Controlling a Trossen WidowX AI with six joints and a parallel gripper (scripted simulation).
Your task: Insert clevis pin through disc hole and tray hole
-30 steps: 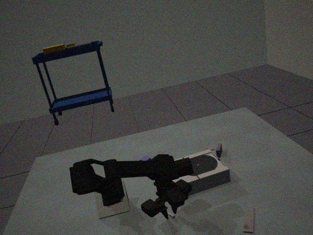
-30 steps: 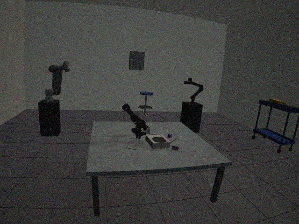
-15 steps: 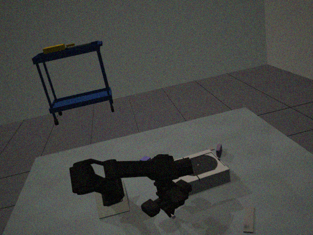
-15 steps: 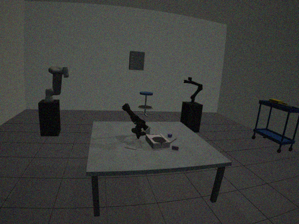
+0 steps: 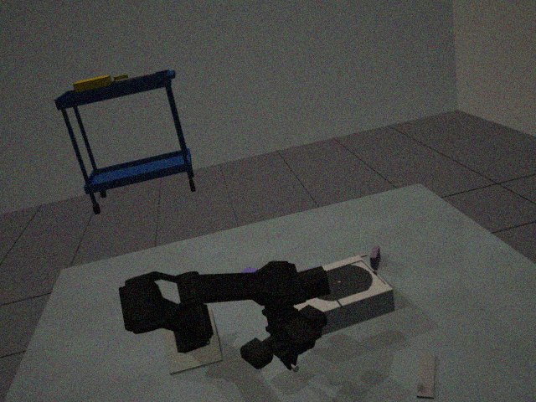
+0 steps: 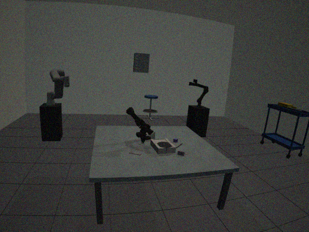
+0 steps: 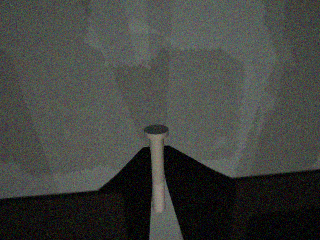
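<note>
Now: the dark aluminium disc 18 cm to the left of my gripper tip, 18 cm ahead of it and 5 cm above it. Also, from my gripper tip: rimmed steel tray 17 cm to the left, 15 cm ahead, 4 cm above; then steel clevis pin 1 cm to the left, 1 cm above; then flat pale strip 23 cm ahead, 13 cm to the right.
</note>
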